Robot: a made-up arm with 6 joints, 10 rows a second.
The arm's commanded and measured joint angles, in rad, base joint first. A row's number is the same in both.
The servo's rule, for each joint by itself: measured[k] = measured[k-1] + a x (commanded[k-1-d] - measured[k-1]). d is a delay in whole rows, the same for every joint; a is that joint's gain. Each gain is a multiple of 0.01, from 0.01 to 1. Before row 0 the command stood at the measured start. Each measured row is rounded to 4 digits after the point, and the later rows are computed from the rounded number. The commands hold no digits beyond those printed.
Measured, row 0:
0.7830 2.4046 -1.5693 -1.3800 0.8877 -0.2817
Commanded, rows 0 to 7:
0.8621 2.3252 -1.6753 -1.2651 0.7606 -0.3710
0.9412 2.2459 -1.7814 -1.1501 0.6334 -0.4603
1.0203 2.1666 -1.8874 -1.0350 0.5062 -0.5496
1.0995 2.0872 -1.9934 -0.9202 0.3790 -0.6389
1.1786 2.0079 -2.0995 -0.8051 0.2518 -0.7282
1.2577 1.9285 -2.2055 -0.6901 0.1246 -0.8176
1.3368 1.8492 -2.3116 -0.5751 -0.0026 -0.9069
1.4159 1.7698 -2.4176 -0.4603 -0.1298 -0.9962
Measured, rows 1 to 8:
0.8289 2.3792 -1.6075 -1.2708 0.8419 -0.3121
0.8940 2.3365 -1.6701 -1.1561 0.7668 -0.3625
0.9673 2.2821 -1.7483 -1.0411 0.6730 -0.4261
1.0440 2.2197 -1.8365 -0.9262 0.5672 -0.4985
1.1221 2.1519 -1.9312 -0.8112 0.4537 -0.5766
1.2007 2.0804 -2.0299 -0.6962 0.3352 -0.6585
1.2796 2.0064 -2.1313 -0.5812 0.2136 -0.7430
1.3587 1.9307 -2.2344 -0.4663 0.0900 -0.8291
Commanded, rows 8 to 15:
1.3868 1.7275 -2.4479 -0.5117 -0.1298 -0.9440
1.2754 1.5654 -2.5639 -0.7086 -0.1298 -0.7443
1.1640 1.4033 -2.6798 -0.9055 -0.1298 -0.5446
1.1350 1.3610 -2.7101 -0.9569 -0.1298 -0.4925
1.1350 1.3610 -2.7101 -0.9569 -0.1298 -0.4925
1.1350 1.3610 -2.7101 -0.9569 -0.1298 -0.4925
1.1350 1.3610 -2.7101 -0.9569 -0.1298 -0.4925
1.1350 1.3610 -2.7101 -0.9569 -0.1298 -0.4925
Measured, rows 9 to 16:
1.3750 1.8657 -2.3113 -0.5094 0.0109 -0.8682
1.3172 1.7696 -2.4022 -0.6986 -0.0398 -0.8261
1.2283 1.6524 -2.5021 -0.8952 -0.0722 -0.7304
1.1742 1.5592 -2.5770 -0.9538 -0.0929 -0.6495
1.1515 1.4958 -2.6249 -0.9567 -0.1062 -0.5961
1.1419 1.4527 -2.6556 -0.9569 -0.1147 -0.5609
1.1379 1.4234 -2.6752 -0.9569 -0.1201 -0.5376
1.1362 1.4034 -2.6878 -0.9569 -0.1236 -0.5223

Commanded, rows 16 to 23:
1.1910 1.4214 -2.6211 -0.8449 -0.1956 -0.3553
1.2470 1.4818 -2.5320 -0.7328 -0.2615 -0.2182
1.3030 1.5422 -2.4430 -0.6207 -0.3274 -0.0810
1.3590 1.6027 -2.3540 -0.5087 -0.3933 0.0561
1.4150 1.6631 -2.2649 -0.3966 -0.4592 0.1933
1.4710 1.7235 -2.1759 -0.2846 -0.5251 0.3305
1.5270 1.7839 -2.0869 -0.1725 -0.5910 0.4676
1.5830 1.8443 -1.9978 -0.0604 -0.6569 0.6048
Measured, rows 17 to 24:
1.1680 1.4092 -2.6638 -0.8505 -0.1495 -0.4655
1.2138 1.4324 -2.6164 -0.7387 -0.1898 -0.3814
1.2655 1.4675 -2.5540 -0.6266 -0.2393 -0.2793
1.3197 1.5108 -2.4820 -0.5146 -0.2947 -0.1653
1.3750 1.5595 -2.4038 -0.4025 -0.3539 -0.0434
1.4307 1.6120 -2.3218 -0.2905 -0.4155 0.0837
1.4866 1.6670 -2.2372 -0.1784 -0.4787 0.2142
1.5425 1.7237 -2.1510 -0.0663 -0.5429 0.3470

